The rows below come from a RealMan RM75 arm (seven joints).
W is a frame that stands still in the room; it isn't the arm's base.
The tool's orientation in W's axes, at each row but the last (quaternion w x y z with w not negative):
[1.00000 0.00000 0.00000 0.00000]
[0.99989 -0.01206 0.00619 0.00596]
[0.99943 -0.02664 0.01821 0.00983]
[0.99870 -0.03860 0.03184 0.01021]
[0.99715 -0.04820 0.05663 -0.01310]
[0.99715 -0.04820 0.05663 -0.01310]
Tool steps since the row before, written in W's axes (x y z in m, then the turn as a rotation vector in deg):
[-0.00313 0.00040 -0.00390 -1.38 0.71 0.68]
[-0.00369 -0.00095 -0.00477 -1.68 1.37 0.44]
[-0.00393 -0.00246 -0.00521 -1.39 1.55 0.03]
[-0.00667 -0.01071 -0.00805 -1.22 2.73 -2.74]
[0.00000 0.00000 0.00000 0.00 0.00 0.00]
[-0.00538 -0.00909 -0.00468 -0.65 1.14 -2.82]
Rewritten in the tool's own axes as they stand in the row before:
[-0.00313 0.00040 -0.00390 -1.38 0.71 0.68]
[-0.00364 -0.00079 -0.00484 -1.67 1.38 0.45]
[-0.00378 -0.00210 -0.00547 -1.36 1.57 0.06]
[-0.00633 -0.00991 -0.00926 -0.99 2.96 -2.59]
[0.00000 0.00000 0.00000 0.00 0.00 0.00]
[-0.00453 -0.00870 -0.00610 -0.37 1.40 -2.76]

